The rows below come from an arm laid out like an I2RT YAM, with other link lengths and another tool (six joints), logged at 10 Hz.
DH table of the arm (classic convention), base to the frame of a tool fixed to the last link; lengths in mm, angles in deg. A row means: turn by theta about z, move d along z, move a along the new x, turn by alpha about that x. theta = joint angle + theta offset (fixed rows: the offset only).
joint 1: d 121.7; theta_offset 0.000; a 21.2; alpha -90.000
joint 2: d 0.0; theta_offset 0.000; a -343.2; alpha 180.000
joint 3: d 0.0; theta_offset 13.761; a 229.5; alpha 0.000
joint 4: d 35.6; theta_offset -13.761; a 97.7; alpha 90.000
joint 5: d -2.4; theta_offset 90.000; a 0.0; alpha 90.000
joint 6: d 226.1; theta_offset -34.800; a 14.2; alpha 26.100
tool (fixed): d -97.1; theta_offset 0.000; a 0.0; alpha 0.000
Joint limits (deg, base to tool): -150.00..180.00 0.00..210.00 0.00..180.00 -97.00..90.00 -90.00..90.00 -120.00..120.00
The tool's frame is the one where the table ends.
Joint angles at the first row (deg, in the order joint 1, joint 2, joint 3, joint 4, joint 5, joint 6):
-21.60, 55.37, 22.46, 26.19, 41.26, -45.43
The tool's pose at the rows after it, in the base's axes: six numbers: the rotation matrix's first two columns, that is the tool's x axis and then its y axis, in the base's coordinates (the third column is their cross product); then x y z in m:
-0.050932, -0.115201, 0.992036, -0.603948, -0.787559, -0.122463, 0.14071, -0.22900, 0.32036
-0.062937, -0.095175, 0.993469, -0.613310, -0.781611, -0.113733, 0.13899, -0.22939, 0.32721
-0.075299, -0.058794, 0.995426, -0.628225, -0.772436, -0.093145, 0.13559, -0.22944, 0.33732
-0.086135, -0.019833, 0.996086, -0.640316, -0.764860, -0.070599, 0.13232, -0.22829, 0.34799
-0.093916, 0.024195, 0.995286, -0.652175, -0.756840, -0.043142, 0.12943, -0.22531, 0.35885
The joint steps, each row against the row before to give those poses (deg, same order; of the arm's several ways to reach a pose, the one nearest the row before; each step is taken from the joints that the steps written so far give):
-0.07, -0.09, 0.21, 0.26, 0.16, -0.11
0.00, -0.08, 0.27, 1.30, 0.85, -0.98
0.02, -0.16, 0.00, 2.62, 1.29, -2.15
0.30, -0.28, -0.09, 2.88, 1.27, -2.50
0.92, -0.24, -0.41, 3.75, 1.73, -3.19

